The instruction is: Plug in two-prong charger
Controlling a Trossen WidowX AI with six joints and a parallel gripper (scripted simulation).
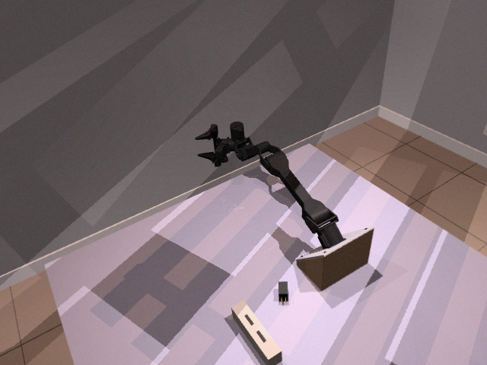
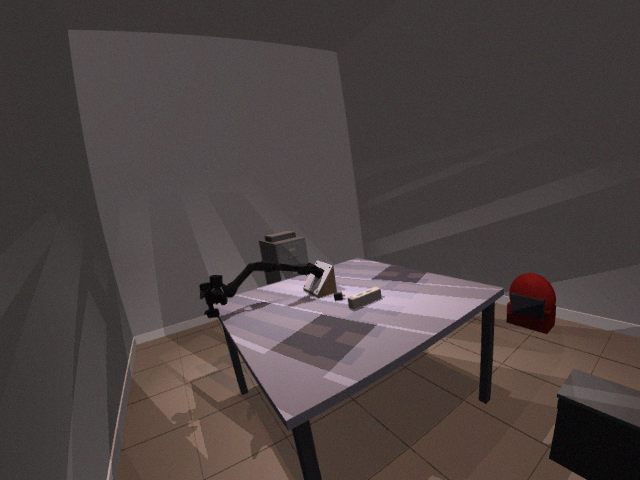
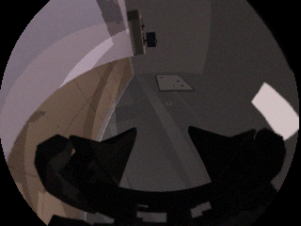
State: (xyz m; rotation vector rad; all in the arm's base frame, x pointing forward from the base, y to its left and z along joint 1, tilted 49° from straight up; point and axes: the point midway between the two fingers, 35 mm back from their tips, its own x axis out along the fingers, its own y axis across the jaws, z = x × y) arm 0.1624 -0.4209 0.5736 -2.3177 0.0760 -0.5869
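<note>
Right now the dark two-prong charger is 1 cm ahead of my gripper tip, 75 cm to the left of it and 15 cm below it.
</note>
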